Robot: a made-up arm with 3 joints. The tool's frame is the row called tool.
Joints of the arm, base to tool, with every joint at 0 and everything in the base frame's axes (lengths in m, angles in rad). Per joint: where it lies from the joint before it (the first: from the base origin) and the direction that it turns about. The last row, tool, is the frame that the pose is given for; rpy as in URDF.
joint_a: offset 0.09 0.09 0.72 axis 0 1 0
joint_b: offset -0.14 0.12 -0.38 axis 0 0 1
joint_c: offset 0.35 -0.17 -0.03 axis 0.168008 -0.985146 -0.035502
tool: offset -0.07 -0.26 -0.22 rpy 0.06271 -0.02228 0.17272
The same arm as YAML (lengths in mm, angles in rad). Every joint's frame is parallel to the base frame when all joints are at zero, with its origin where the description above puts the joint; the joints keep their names.
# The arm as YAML. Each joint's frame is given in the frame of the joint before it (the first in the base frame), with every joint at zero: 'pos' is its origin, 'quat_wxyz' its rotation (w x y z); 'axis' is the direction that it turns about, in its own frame. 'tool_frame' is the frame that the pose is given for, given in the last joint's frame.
length_unit: mm
angle_unit: rad
joints:
  - joint: joint_a
    pos: [90.0, 90.0, 720.0]
    quat_wxyz: [1.0, 0.0, 0.0, 0.0]
    axis: "+y"
  - joint: joint_b
    pos: [-140.0, 120.0, -380.0]
    quat_wxyz: [1.0, 0.0, 0.0, 0.0]
    axis: "+z"
  - joint: joint_c
    pos: [350.0, -170.0, -30.0]
    quat_wxyz: [1.0, 0.0, 0.0, 0.0]
    axis: [0.168008, -0.985146, -0.035502]
tool_frame:
  pos: [-70.0, -260.0, -220.0]
  quat_wxyz: [0.995692, 0.032191, -0.008389, 0.086553]

